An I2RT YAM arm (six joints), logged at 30 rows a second.
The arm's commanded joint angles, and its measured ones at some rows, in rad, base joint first. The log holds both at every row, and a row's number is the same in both.
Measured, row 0:
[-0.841, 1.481, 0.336, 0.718, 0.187, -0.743]
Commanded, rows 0 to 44:
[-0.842, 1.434, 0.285, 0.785, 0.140, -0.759]
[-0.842, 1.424, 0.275, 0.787, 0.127, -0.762]
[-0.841, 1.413, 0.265, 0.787, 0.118, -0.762]
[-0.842, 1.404, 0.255, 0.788, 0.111, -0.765]
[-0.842, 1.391, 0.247, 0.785, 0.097, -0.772]
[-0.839, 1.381, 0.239, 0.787, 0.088, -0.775]
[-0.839, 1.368, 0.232, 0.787, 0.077, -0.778]
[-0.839, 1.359, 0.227, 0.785, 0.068, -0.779]
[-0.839, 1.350, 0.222, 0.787, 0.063, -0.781]
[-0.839, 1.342, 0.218, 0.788, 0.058, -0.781]
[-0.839, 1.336, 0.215, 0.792, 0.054, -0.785]
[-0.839, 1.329, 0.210, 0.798, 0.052, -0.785]
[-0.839, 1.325, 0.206, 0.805, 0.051, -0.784]
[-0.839, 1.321, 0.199, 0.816, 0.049, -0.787]
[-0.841, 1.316, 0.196, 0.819, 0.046, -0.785]
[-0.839, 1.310, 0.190, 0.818, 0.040, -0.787]
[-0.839, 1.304, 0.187, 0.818, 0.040, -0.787]
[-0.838, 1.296, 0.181, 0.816, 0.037, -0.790]
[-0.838, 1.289, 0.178, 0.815, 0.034, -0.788]
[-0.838, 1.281, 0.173, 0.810, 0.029, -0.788]
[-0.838, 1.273, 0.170, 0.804, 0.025, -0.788]
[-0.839, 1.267, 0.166, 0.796, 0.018, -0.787]
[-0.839, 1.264, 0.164, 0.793, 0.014, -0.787]
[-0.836, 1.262, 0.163, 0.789, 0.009, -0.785]
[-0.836, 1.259, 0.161, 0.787, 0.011, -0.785]
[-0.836, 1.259, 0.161, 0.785, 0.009, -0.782]
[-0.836, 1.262, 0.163, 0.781, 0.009, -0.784]
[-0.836, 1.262, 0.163, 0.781, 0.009, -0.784]
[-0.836, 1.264, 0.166, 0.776, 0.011, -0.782]
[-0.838, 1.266, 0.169, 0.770, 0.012, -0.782]
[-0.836, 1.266, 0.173, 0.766, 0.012, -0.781]
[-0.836, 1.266, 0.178, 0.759, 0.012, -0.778]
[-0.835, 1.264, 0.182, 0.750, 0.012, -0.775]
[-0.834, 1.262, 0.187, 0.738, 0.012, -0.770]
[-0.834, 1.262, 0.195, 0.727, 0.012, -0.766]
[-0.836, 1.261, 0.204, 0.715, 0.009, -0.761]
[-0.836, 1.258, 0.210, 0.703, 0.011, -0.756]
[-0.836, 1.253, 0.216, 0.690, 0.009, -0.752]
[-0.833, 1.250, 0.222, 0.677, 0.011, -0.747]
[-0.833, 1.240, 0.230, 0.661, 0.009, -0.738]
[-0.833, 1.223, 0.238, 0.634, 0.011, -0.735]
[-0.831, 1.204, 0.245, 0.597, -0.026, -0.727]
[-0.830, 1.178, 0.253, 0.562, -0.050, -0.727]
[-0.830, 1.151, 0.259, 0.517, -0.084, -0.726]
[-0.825, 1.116, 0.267, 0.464, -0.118, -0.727]
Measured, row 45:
[-0.837, 1.223, 0.212, 0.594, -0.005, -0.754]
